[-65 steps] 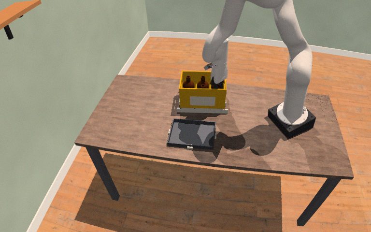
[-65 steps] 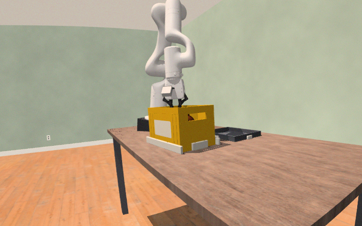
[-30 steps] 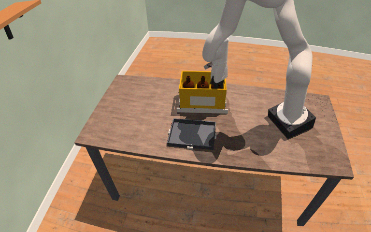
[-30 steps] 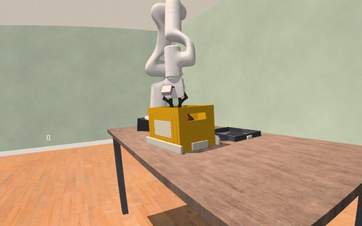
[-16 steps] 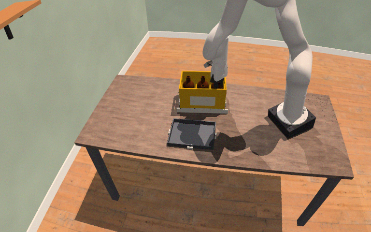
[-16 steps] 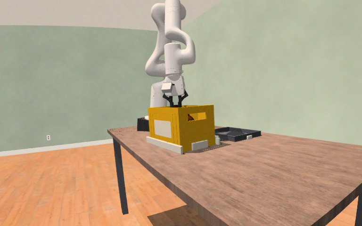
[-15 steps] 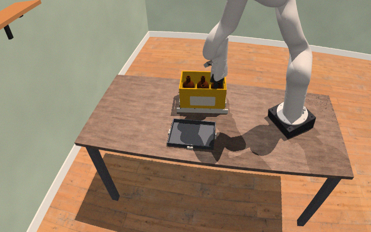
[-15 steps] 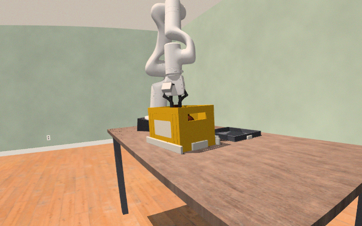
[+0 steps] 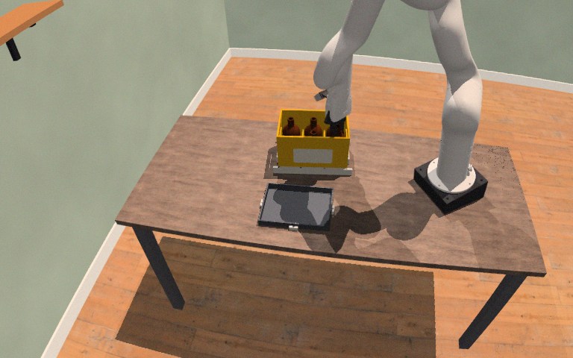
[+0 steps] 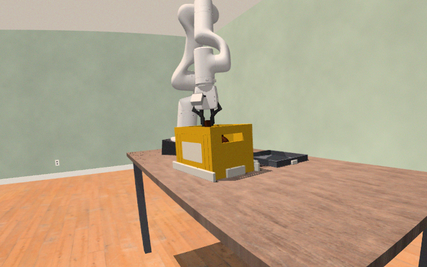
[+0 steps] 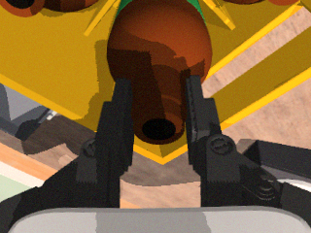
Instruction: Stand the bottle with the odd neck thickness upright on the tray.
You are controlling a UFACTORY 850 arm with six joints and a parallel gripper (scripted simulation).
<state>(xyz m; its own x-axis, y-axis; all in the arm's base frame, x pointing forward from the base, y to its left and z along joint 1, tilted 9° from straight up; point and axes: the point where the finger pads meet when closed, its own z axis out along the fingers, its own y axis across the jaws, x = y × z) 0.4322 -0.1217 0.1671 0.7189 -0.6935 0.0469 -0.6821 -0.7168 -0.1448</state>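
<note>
My gripper is now 90 mm short of the yellow crate, 40 mm to the left of it and 110 mm above it. The rest, counted from my hand: dark tray 130 mm ahead, 250 mm to the left, 180 mm below.
</note>
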